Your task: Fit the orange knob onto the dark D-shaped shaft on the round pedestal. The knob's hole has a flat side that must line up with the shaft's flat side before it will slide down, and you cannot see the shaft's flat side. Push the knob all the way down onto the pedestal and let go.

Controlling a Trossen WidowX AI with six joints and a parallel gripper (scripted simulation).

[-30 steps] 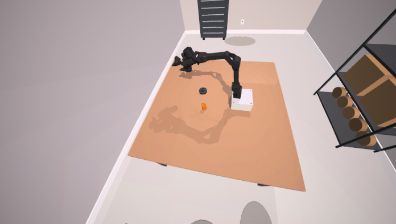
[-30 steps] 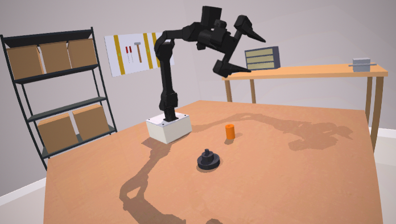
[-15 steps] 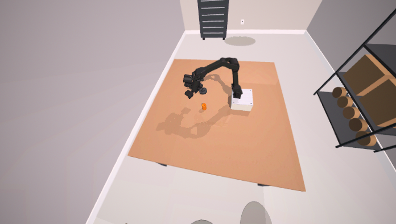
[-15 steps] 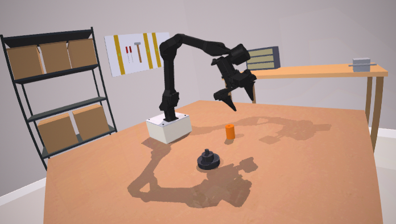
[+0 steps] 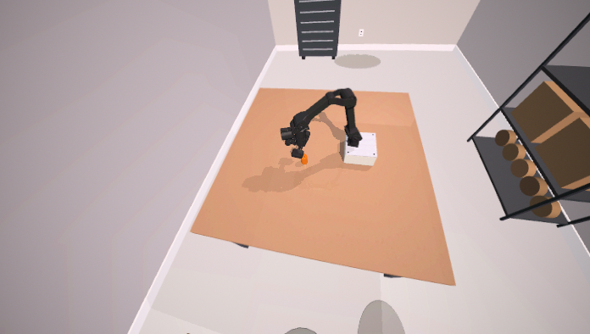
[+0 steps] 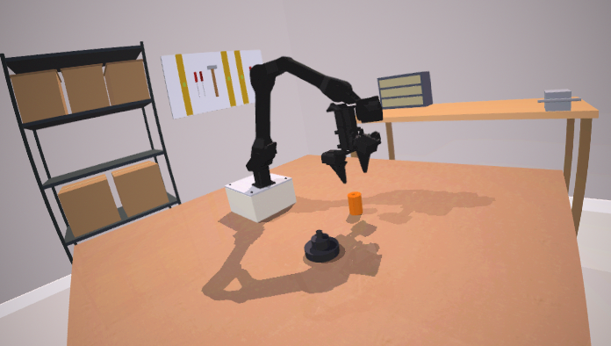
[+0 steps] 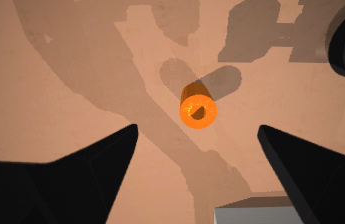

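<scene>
Right now my gripper tip is 1 cm past the orange knob, 1 cm to the left of it and 8 cm above it. From my gripper tip the other things lie so: dark round pedestal (7 cm ahead, 21 cm to the right, 8 cm below).
</scene>
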